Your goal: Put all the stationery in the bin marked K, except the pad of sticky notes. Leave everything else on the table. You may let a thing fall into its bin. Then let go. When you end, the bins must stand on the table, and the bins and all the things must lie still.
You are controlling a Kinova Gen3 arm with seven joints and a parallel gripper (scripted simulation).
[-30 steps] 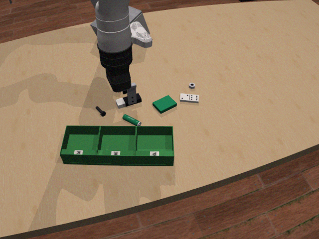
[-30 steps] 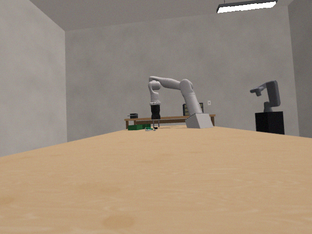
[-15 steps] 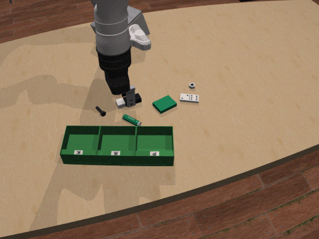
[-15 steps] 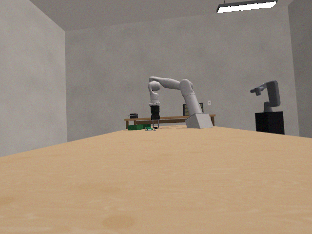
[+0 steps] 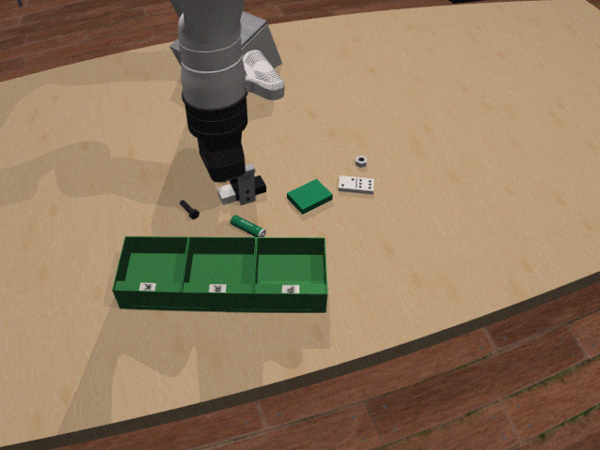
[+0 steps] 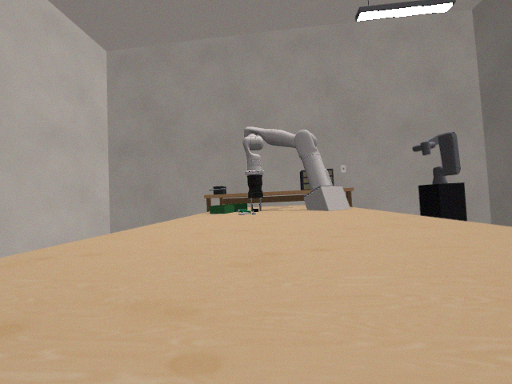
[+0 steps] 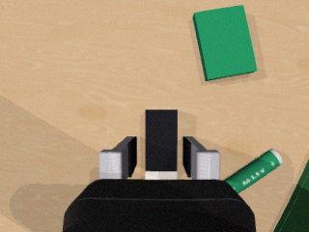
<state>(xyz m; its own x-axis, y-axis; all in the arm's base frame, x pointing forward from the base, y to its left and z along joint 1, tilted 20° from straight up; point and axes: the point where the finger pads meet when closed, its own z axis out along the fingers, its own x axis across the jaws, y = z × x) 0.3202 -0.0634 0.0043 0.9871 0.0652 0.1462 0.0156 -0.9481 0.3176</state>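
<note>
My hand is 1 cm to the left of the black-and-white eraser and 1 cm above it. The rest, counted from my hand: sticky notes: 8 cm to the left, 5 cm ahead, 1 cm below; green battery: 7 cm ahead, 2 cm to the right, 1 cm below; black bolt: 8 cm to the right, 1 cm below, 1 cm ahead.
</note>
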